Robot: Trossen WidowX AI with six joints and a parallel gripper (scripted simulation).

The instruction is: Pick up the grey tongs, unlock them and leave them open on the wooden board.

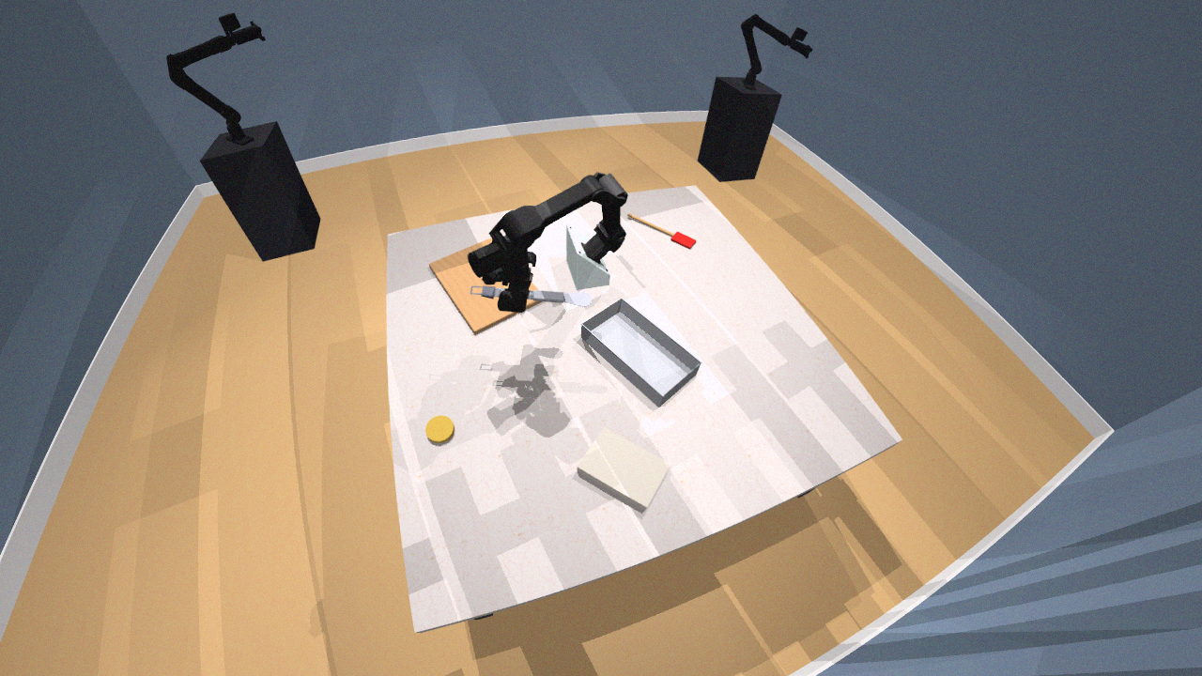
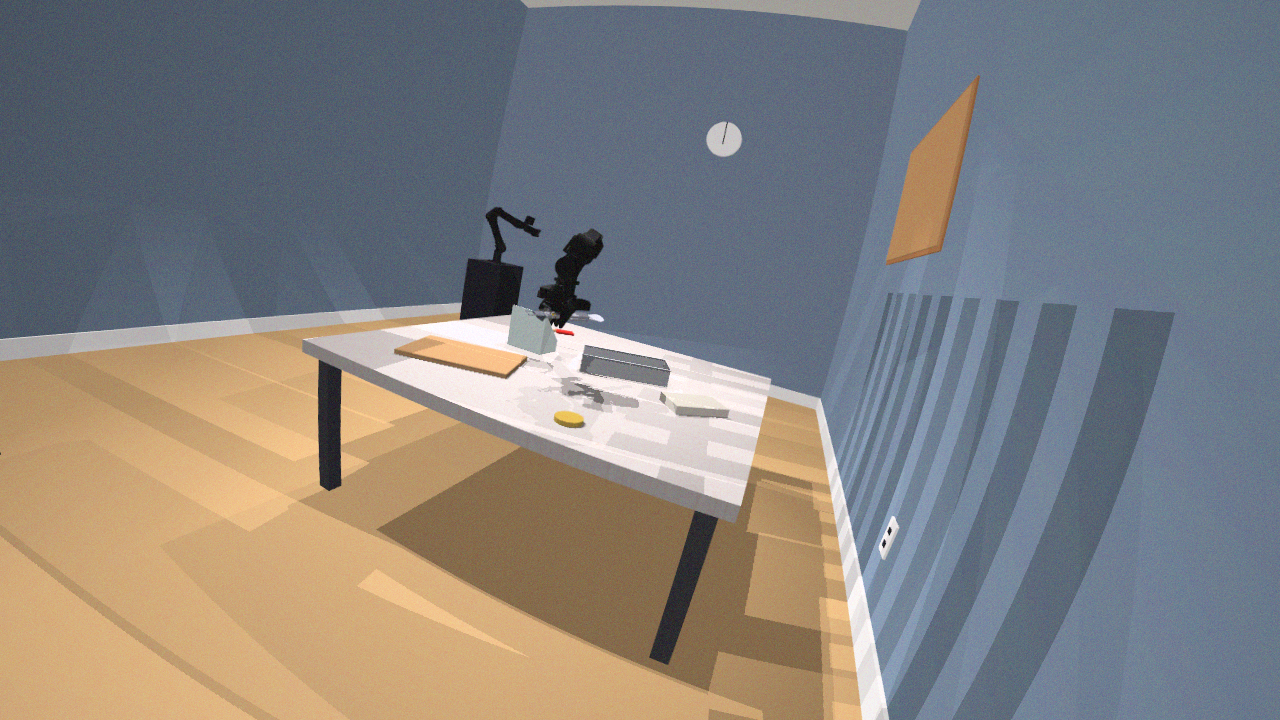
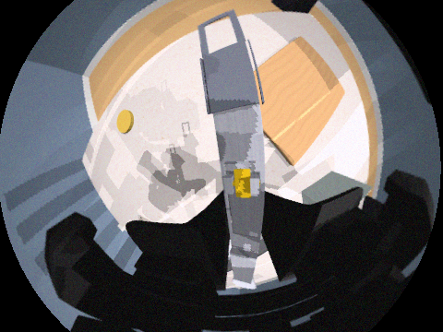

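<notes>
My gripper tip is 10 mm past the small yellow lock piece, 20 mm to the left of it and 40 mm below it. Also, from my gripper tip: wooden board (280 mm behind, 70 mm to the right, 150 mm below); then flat beige block (430 mm ahead, 120 mm to the left, 140 mm below); then grey roasting tin (140 mm ahead, 280 mm to the left, 130 mm below).
</notes>
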